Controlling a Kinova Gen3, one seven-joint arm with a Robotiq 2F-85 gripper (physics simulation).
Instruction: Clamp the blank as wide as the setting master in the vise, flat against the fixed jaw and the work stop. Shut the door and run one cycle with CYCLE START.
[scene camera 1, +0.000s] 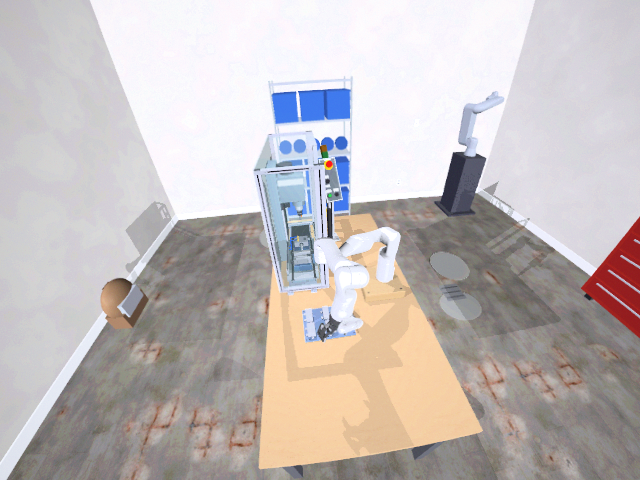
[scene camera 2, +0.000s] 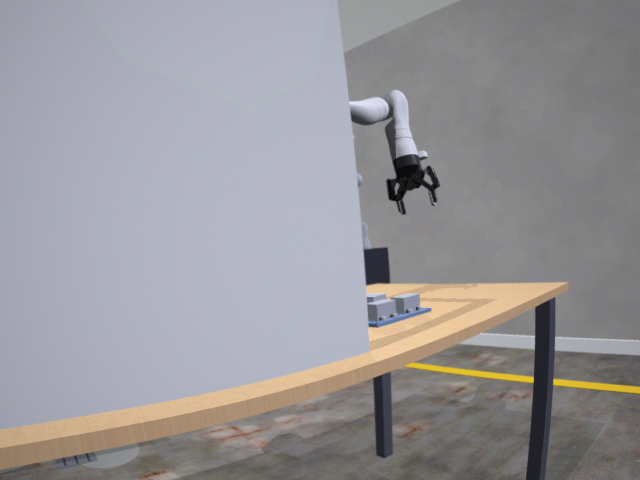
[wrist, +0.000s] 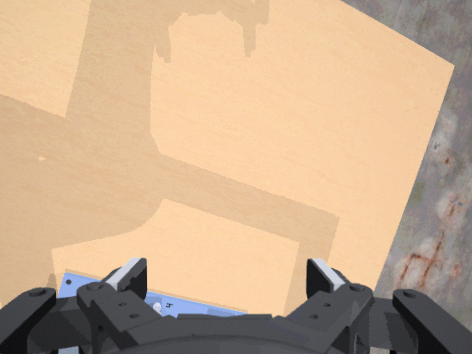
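Where they show: gripper, fingertip midpoint: (scene camera 1: 333, 337) (scene camera 2: 418, 209) (wrist: 227, 276); arm's base, origin of the base link: (scene camera 1: 383, 276).
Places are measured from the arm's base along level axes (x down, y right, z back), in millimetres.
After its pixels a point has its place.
Note:
My gripper (scene camera 1: 323, 333) @(y -469, x -196, z -363 mm) (scene camera 2: 418, 208) @(y -469, x -196, z -363 mm) (wrist: 227, 276) @(y -469, x -196, z -363 mm) is open and empty, high above the table and the blue tray (scene camera 1: 312, 339) @(y -329, x 42, z -453 mm) (scene camera 2: 424, 311) @(y -308, x 46, z -491 mm) (wrist: 200, 302) @(y -334, x 48, z -417 mm). Grey blocks stand on the tray, among them one at its left (scene camera 1: 309, 316) @(y -217, x 6, z -459 mm) and one at its right end in the second scene view (scene camera 2: 407, 303) @(y -267, x 21, z -475 mm). The gripper and arm hide part of the tray; which block matches the setting master cannot be told. The vise (scene camera 1: 301, 242) is small inside the glazed machine; its jaws and the door's state are unclear. A green button (scene camera 1: 329, 195) @(y 426, x -354, z -267 mm) sits on the control panel (scene camera 1: 333, 180) @(y 487, x -430, z -231 mm); its label is unreadable.
The machine's frame (scene camera 1: 262, 222) @(y 2, x -455, z -629 mm) stands behind the tray, close to the arm. Its large grey side (scene camera 2: 180, 206) @(y 295, x -183, z -633 mm) hides much of the second scene view. The arm's base plate (scene camera 1: 383, 293) @(y -126, x -2, z -40 mm) is on the wooden table (scene camera 1: 361, 428) @(y -725, x 51, z -294 mm) (scene camera 2: 289, 387) @(y 194, x 51, z -683 mm) (wrist: 300, 125) @(y -619, x 51, z -462 mm). A shelf rack (scene camera 1: 352, 118) stands behind.

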